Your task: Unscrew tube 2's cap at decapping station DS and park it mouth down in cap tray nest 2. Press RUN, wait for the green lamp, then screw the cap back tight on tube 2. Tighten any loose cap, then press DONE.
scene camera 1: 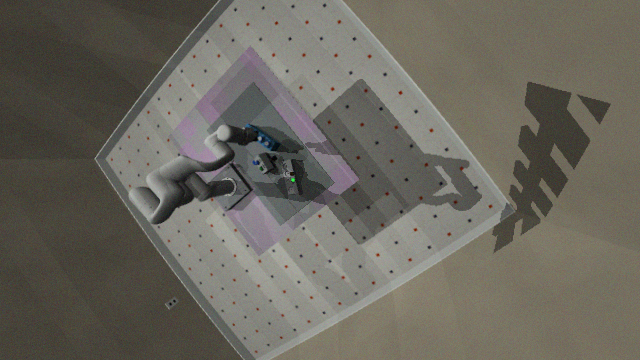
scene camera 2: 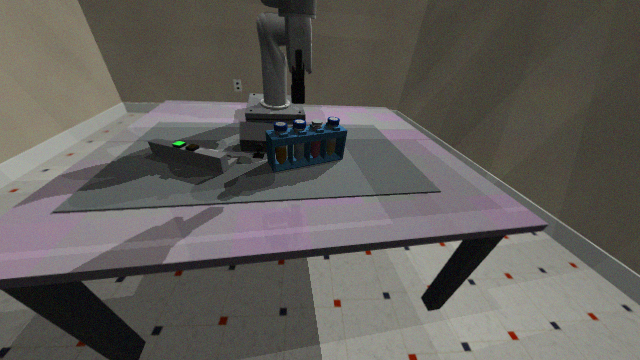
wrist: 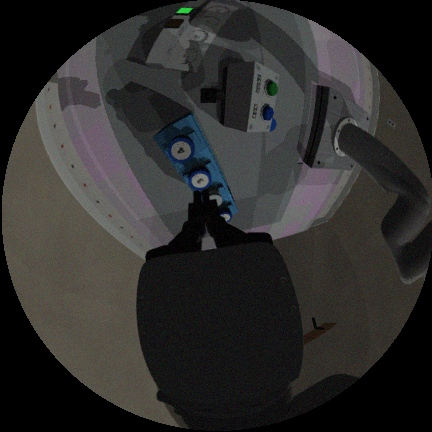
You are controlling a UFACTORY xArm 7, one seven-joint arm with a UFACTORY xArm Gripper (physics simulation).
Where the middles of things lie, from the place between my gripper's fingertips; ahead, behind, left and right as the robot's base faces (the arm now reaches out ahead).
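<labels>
My hand: 130 mm above the small grey box with buttons point(scene camera 2: 252, 134), 70 mm beyond it and 120 mm to the left of it.
</labels>
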